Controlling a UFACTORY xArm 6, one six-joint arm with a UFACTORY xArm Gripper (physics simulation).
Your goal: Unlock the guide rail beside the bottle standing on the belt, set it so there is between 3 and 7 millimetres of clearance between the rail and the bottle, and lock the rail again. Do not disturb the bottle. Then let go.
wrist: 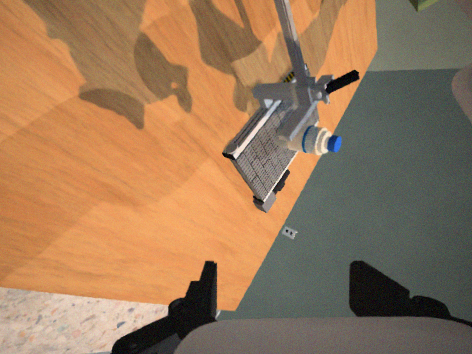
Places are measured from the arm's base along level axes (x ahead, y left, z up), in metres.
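Where they show: gripper, fingertip midpoint: [283,283].
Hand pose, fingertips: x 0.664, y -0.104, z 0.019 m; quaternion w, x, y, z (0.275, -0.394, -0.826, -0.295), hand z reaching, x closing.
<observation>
Each offset is from my fingertips to the top centre of the thing. "spot": to the spot under its first point. Level surfaces: height alone.
A pale bottle {0.269 m back, 0.218 m left, 0.111 m down} [316,140] with a blue cap and a blue band stands on the grey mesh belt {0.278 m back, 0.229 m left, 0.243 m down} [262,159] of a small conveyor. A grey guide rail {spot: 0.242 m back, 0.126 m left, 0.153 m down} [300,119] runs close beside the bottle, partly over the belt; the gap between rail and bottle cannot be judged from here. A bracket with a black lock handle {spot: 0.311 m back, 0.103 m left, 0.103 m down} [343,81] is at the rail's post, on the far side of the bottle. My gripper [283,283] is wide open and empty at the bottom of the view, well apart from the conveyor, the handle and the bottle.
The conveyor stands on a wooden table {0.278 m down} [125,200], near its edge. A long grey bar {spot: 0.291 m back, 0.011 m right, 0.159 m down} [287,25] extends from the bracket to the top of the view. A small white plate with dark holes [289,232] lies by the table edge. A green object [426,4] shows at top right.
</observation>
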